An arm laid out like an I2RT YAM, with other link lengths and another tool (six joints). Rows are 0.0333 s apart.
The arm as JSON. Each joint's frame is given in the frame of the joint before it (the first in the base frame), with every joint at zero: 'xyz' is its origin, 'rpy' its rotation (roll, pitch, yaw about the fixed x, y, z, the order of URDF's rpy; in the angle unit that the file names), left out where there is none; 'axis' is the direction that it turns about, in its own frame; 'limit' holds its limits. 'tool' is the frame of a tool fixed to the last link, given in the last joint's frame.
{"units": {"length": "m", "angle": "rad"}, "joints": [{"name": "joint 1", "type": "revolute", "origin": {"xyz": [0.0, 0.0, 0.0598], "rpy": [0.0, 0.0, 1.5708]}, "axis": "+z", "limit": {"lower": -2.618, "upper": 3.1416}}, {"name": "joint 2", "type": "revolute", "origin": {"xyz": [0.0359, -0.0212, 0.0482], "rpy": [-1.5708, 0.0, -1.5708]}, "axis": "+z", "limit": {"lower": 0.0, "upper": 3.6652}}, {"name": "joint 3", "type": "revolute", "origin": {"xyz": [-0.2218, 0.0, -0.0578], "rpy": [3.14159, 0.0, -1.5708]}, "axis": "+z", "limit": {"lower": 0.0, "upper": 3.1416}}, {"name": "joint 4", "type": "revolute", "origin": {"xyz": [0.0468, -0.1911, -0.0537], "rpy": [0.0, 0.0, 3.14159]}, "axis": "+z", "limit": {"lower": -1.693, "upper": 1.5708}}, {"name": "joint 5", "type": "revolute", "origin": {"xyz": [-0.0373, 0.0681, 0.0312], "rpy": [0.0, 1.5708, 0.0]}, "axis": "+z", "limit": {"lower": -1.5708, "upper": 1.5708}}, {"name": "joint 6", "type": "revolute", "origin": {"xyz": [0.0, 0.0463, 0.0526], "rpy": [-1.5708, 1.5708, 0.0]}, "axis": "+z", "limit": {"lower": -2.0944, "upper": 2.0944}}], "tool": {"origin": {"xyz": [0.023, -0.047, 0.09], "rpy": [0.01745, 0.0, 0.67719]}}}
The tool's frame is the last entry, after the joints.
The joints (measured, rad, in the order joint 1, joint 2, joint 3, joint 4, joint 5, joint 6), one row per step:
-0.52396 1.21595 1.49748 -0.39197 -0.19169 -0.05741
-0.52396 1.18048 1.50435 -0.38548 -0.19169 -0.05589
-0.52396 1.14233 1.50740 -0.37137 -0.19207 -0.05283
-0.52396 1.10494 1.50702 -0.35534 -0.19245 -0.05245
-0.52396 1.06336 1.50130 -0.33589 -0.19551 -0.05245
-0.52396 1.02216 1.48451 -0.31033 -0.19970 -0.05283
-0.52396 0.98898 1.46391 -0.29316 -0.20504 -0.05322
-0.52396 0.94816 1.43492 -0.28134 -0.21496 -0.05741
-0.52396 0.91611 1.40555 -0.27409 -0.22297 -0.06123
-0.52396 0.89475 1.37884 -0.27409 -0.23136 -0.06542
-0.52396 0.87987 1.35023 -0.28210 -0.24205 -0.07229
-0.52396 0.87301 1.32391 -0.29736 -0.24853 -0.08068
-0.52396 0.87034 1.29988 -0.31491 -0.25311 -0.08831
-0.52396 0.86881 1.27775 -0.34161 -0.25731 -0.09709
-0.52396 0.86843 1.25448 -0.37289 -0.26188 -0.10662
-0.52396 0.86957 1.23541 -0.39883 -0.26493 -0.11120
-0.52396 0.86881 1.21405 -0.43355 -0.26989 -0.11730
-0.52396 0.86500 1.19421 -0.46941 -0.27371 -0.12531
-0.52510 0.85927 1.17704 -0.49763 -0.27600 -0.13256
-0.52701 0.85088 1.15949 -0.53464 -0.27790 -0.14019
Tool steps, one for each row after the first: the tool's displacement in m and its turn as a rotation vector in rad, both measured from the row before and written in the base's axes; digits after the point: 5 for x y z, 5 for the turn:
-0.00959 0.00550 0.01374 -0.02300 -0.04277 -0.00013
-0.01054 0.00608 0.01420 -0.02477 -0.04889 0.00028
-0.01058 0.00616 0.01255 -0.02618 -0.04604 0.00039
-0.01174 0.00722 0.01184 -0.02787 -0.04778 0.00305
-0.01076 0.00683 0.00854 -0.02582 -0.04288 0.00411
-0.00773 0.00524 0.00346 -0.01602 -0.02519 0.00520
-0.00861 0.00648 0.00069 -0.01740 -0.01827 0.00895
-0.00560 0.00446 -0.00231 -0.00999 -0.00665 0.00705
-0.00239 0.00266 -0.00504 -0.00278 0.00670 0.00734
0.00013 0.00157 -0.00863 0.00257 0.02176 0.00916
0.00226 -0.00022 -0.01082 0.00845 0.03286 0.00500
0.00290 -0.00088 -0.01130 0.01165 0.03602 0.00355
0.00279 -0.00085 -0.01271 0.01490 0.04346 0.00341
0.00276 -0.00077 -0.01428 0.01775 0.04948 0.00420
0.00216 -0.00074 -0.01193 0.01869 0.04112 0.00309
0.00137 0.00001 -0.01404 0.02205 0.04929 0.00531
0.00001 0.00067 -0.01315 0.01862 0.04668 0.00467
-0.00086 0.00064 -0.01033 0.01323 0.03589 0.00223
-0.00198 0.00105 -0.01149 0.01625 0.04154 0.00143

